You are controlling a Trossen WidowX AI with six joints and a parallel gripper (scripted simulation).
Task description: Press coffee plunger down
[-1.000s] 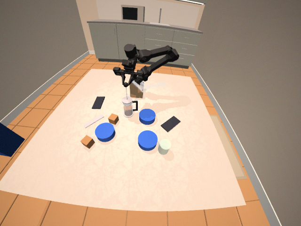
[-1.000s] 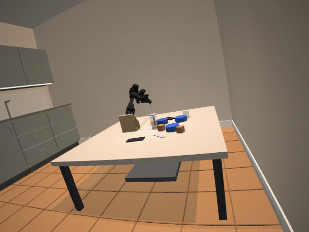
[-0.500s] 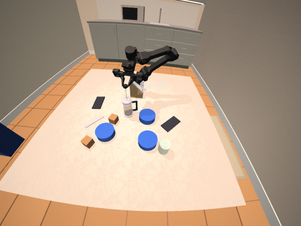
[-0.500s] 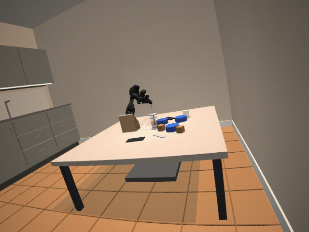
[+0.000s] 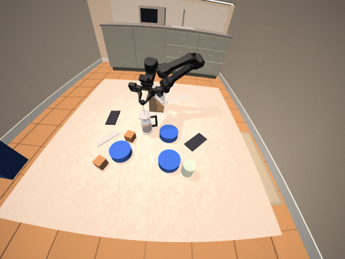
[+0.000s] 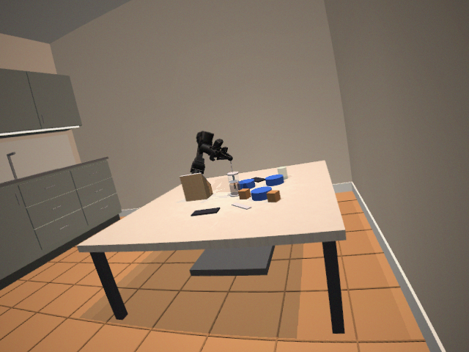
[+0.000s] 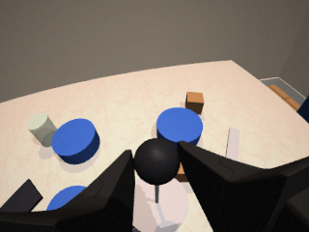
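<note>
My gripper tip is now 2 cm past the glass coffee press, 2 cm to the right of it and 12 cm above it. From my gripper tip the other things lie so: white strip: 5 cm ahead, 24 cm to the right, 23 cm below; pale cylinder: 28 cm ahead, 23 cm to the left, 20 cm below.
</note>
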